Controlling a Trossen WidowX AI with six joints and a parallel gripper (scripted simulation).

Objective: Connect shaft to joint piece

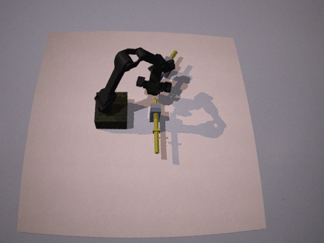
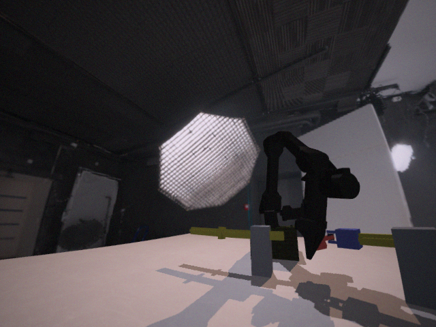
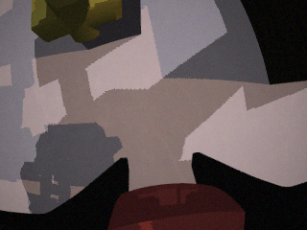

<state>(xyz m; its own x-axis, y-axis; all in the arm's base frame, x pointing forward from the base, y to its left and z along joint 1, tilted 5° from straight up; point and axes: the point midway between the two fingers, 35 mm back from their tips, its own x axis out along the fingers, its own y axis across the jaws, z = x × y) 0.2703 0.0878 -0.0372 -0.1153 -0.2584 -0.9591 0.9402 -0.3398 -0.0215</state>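
Now: gripper tip 4 cm below the red joint piece, 2 cm to the right of it and 1 cm short of it.
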